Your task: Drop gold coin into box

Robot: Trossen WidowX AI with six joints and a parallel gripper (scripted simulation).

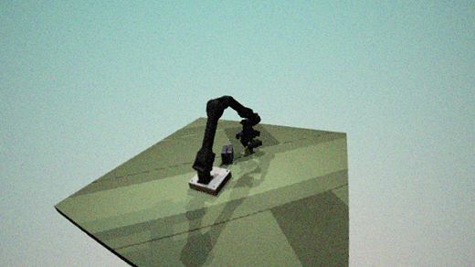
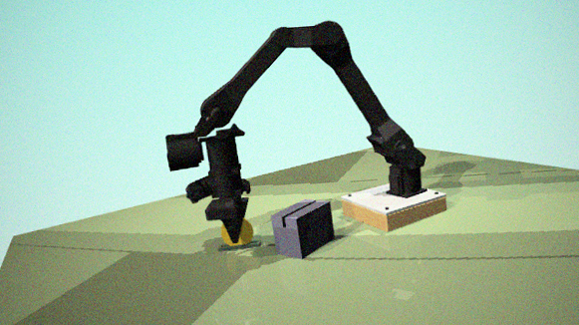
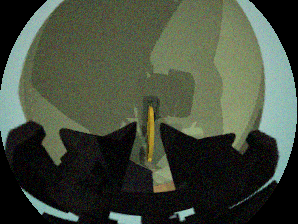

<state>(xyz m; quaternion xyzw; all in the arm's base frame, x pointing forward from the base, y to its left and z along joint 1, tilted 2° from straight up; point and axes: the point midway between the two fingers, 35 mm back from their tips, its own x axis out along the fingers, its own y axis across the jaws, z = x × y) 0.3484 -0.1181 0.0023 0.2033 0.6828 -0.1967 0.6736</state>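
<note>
My gripper tip is 20 mm below the coin.
</note>
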